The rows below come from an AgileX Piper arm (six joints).
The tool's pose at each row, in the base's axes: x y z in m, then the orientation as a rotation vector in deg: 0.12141 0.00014 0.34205 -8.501 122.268 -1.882; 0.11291 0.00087 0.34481 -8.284 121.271 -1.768; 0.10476 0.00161 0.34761 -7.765 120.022 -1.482; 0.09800 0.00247 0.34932 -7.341 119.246 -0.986; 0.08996 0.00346 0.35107 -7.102 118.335 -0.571; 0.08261 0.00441 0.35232 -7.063 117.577 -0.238; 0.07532 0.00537 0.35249 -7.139 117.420 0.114; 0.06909 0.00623 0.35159 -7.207 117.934 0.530; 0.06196 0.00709 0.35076 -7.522 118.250 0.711; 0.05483 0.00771 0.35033 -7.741 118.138 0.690; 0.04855 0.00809 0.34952 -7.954 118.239 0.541
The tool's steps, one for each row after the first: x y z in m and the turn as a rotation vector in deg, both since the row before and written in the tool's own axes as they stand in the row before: 0.00211 0.00129 -0.00862 0.057 -1.007 0.161; 0.00175 0.00125 -0.00838 0.069 -1.277 0.438; 0.00180 0.00131 -0.00666 -0.143 -0.812 0.478; 0.00229 0.00155 -0.00781 -0.159 -0.936 0.309; 0.00229 0.00149 -0.00700 -0.193 -0.773 0.139; 0.00312 0.00157 -0.00647 -0.278 -0.169 0.091; 0.00358 0.00146 -0.00504 -0.342 0.498 0.153; 0.00398 0.00156 -0.00583 -0.274 0.320 -0.132; 0.00368 0.00134 -0.00600 -0.075 -0.102 -0.170; 0.00362 0.00105 -0.00510 0.012 0.116 -0.210
